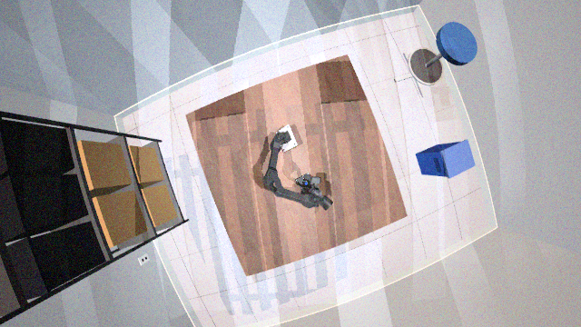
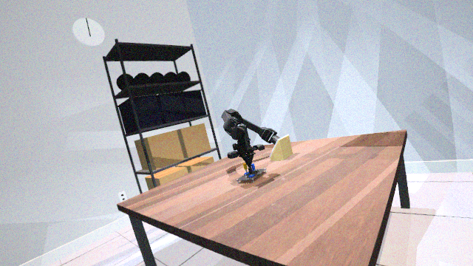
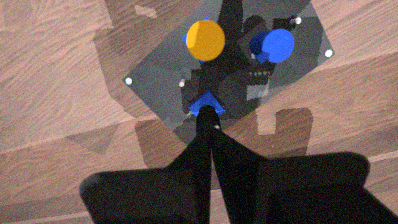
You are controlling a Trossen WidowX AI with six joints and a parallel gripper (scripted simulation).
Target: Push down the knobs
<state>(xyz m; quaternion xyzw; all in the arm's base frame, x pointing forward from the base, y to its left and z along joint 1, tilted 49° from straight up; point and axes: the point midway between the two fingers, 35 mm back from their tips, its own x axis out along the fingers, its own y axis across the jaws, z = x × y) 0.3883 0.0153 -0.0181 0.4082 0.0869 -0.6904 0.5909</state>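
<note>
My gripper tip is now 20 mm above the blue potentiometer. Round my gripper tip: blue knob: 60 mm behind, 30 mm to the right, 20 mm below.
</note>
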